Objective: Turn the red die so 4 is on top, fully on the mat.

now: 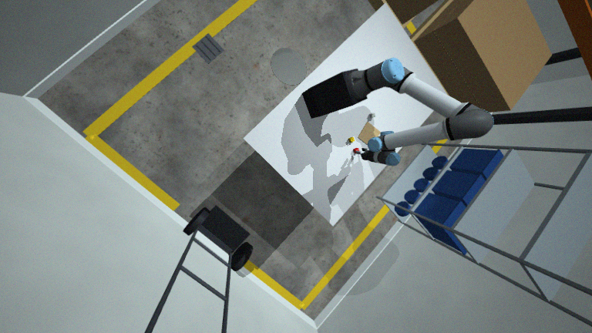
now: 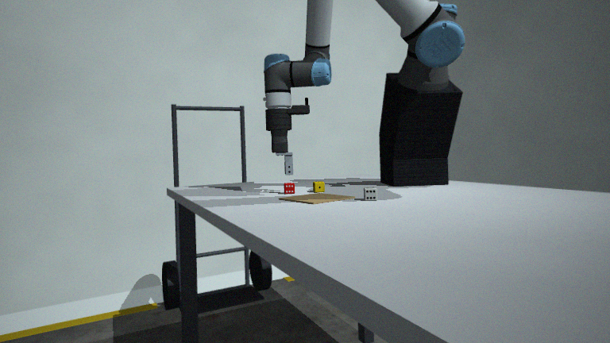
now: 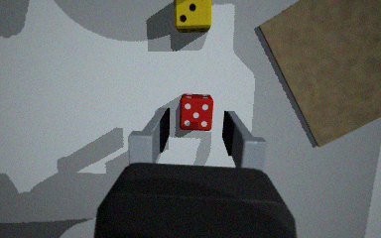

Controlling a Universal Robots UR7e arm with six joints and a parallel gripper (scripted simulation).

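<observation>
The red die lies 6 cm below my hand. The rest, counted from my hand: yellow die (8 cm behind, 2 cm to the left, 6 cm below); then white die (10 cm behind, 27 cm to the left, 6 cm below); then tan mat (16 cm to the left, 7 cm below).
</observation>
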